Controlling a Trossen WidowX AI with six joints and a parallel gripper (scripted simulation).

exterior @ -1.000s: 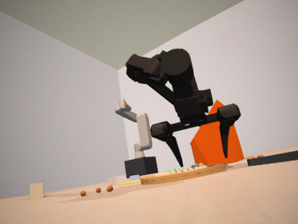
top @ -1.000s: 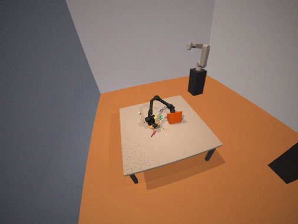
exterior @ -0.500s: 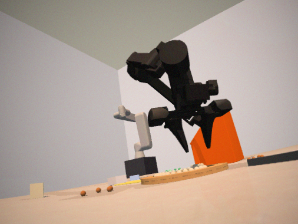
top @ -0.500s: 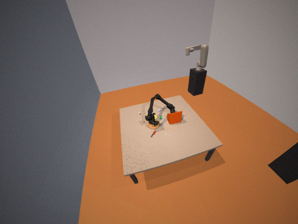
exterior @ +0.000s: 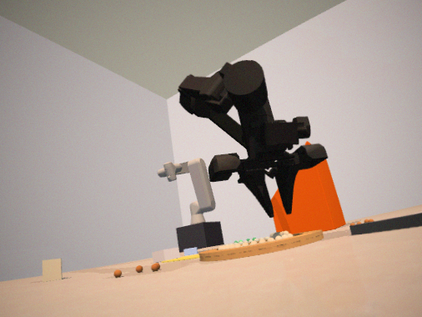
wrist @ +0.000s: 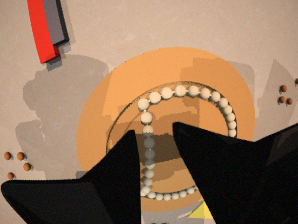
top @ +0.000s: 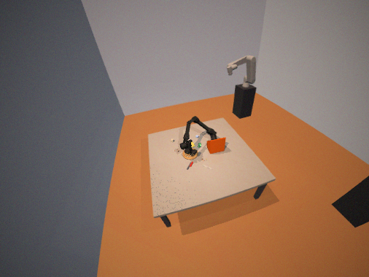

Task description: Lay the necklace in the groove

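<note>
Right now the round wooden bead board is 50 mm to the right of my gripper tip, 40 mm below it and 20 mm behind it. From my gripper tip the other things lie so: tan cube (380 mm to the right, 150 mm ahead, 30 mm below); then yellow flat piece (220 mm to the right, 80 mm behind, 40 mm below); then red-handled tool (130 mm to the left, 40 mm below, 40 mm ahead).
</note>
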